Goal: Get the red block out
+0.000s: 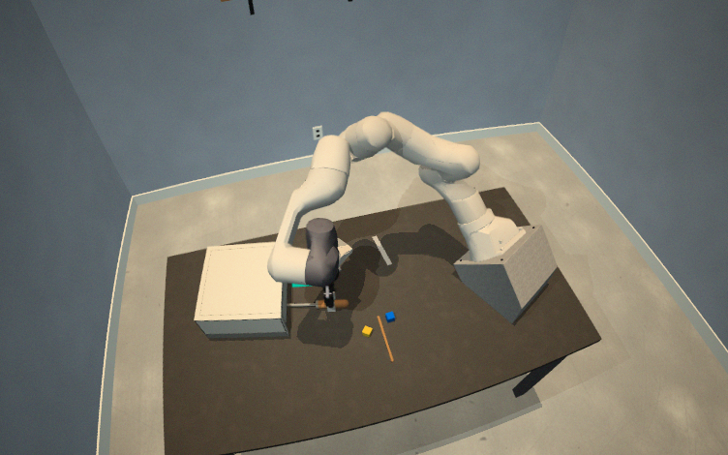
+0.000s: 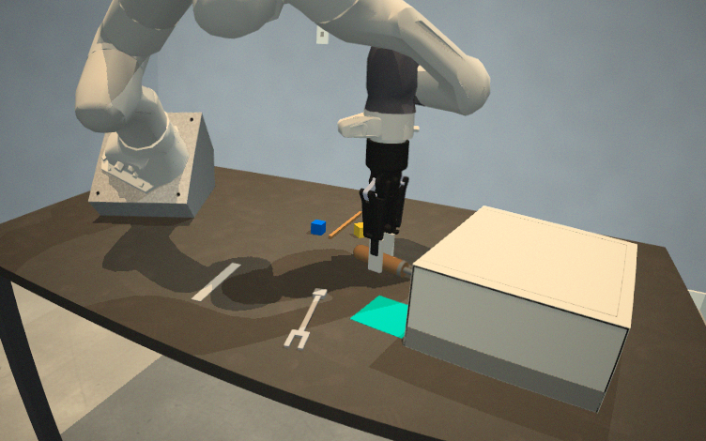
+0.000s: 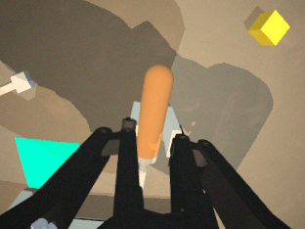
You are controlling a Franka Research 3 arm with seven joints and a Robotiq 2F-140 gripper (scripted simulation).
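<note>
The teal square is 3 cm ahead of my hand, 17 cm to the right of it and 4 cm below it. The rest, counted from my hand: yellow cube 5 cm behind, 15 cm to the left, 2 cm below; then hook tool 8 cm ahead, 9 cm to the right, 2 cm below; then blue cube 15 cm behind, 15 cm to the left, 2 cm below.
</note>
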